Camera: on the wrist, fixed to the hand. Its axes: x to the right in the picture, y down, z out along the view.
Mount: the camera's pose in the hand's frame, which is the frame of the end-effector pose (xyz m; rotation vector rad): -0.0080 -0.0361 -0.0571 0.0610 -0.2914 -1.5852
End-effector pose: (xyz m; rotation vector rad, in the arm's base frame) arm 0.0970 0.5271 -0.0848 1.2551 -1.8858 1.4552
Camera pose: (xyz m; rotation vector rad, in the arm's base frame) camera 0.1218 0.5817 -0.0527 2.1835 -0.4119 0.4149
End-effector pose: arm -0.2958 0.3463 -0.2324 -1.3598 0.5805 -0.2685
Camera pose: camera -0.3277 0.2950 -0.2012 -1.4958 -0.8682 -1.2973
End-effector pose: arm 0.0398 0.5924 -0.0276 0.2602 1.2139 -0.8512
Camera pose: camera -0.0268 0.6058 -0.0321 -0.9021 0.9547 -2.1659
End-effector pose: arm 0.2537 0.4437 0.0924 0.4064 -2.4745 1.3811
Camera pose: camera 0.2805 0.4753 0.1464 2.0259 -1.3084 0.6233
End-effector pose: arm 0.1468 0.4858 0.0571 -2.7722 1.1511 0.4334
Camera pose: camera 0.1795 0.5049 0.1136 -2.4438 -1.0782 0.4687
